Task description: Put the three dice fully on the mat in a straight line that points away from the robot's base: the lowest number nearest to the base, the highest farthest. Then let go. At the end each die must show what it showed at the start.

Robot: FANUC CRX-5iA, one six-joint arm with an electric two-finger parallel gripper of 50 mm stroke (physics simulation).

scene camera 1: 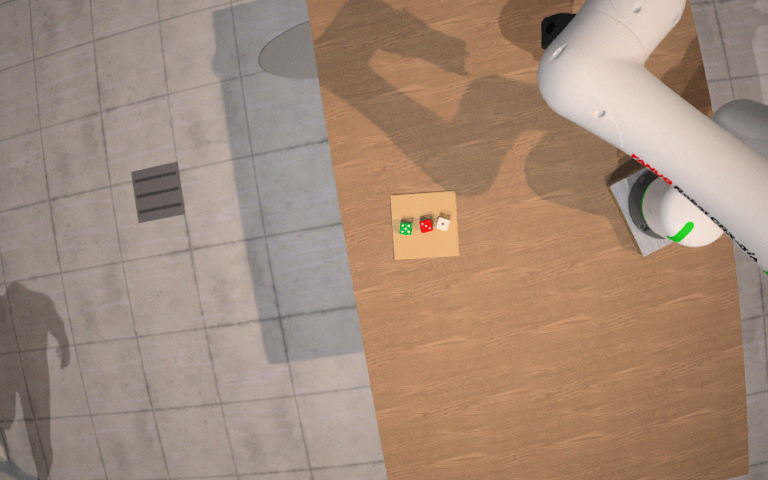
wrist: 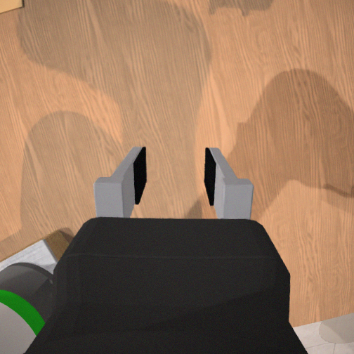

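Observation:
Three dice lie apart on the tan mat (scene camera 1: 424, 247) (wrist: 10, 4) in scene camera 1, in a nearly straight row running away from the robot's base. The white die (scene camera 1: 443, 223), one pip up, is nearest to the base. The red die (scene camera 1: 425, 225) is in the middle and seems to show three; its pips are small here. The green die (scene camera 1: 406, 228), five up, is farthest. All are fully inside the mat's edges. My gripper (wrist: 175, 164) is open and empty in the wrist view, above the wood between base and mat. Its fingers are hidden in scene camera 1.
The robot's base (scene camera 1: 679, 212) stands on a grey plate (scene camera 1: 621, 195) (wrist: 31, 254) at the right of scene camera 1. The white arm (scene camera 1: 628, 107) reaches over the upper right of the table (scene camera 1: 538, 339), away from the mat. The table's far edge is left of the mat.

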